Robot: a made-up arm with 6 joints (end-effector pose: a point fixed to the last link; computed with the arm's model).
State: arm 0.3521 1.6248 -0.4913 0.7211 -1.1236 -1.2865
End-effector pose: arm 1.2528 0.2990 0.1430 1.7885 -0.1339 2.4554
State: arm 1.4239 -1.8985 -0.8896 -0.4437 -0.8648 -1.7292
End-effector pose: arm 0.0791 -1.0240 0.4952 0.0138 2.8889 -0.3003
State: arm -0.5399 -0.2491 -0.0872 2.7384 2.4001 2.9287
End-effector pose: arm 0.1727 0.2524 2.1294 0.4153 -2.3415 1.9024
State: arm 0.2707 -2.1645 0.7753 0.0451 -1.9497 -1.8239
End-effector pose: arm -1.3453 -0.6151 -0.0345 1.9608 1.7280 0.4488
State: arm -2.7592 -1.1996 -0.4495 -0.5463 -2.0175 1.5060
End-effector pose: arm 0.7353 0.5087 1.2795 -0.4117 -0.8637 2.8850
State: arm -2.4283 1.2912 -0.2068 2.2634 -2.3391 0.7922
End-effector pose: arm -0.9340 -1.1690 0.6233 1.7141 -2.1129 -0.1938
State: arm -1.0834 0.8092 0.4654 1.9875 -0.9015 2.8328
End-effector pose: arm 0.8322 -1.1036 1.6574 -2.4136 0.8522 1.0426
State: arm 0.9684 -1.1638 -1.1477 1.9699 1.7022 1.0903
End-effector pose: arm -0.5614 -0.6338 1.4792 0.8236 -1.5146 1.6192
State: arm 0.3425 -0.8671 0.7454 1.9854 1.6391 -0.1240
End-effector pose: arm -1.2470 -0.3294 1.8232 0.0110 -2.0550 0.5360
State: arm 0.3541 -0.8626 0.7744 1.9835 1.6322 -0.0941
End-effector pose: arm -1.2480 -0.3463 1.8197 0.0202 -2.1119 0.5374
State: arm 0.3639 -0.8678 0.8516 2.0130 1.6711 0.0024
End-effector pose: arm -1.2764 -0.3611 1.7890 -0.0560 -2.2706 0.5586
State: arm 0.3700 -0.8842 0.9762 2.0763 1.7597 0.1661
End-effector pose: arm -1.3294 -0.3697 1.7251 -0.2430 -2.5155 0.5960
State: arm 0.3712 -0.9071 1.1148 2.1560 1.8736 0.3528
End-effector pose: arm -1.3857 -0.3675 1.6430 -0.5118 -2.7525 0.6379
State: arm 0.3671 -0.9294 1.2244 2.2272 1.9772 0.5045
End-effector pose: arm -1.4278 -0.3547 1.5703 -0.7763 -2.8968 0.6765
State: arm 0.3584 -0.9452 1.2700 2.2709 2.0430 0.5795
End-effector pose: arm -1.4509 -0.3362 1.5319 0.9282 2.9020 -0.7041
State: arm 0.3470 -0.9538 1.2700 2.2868 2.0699 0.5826
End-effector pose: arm -1.4615 -0.3173 1.5215 0.9819 2.8882 -0.7234
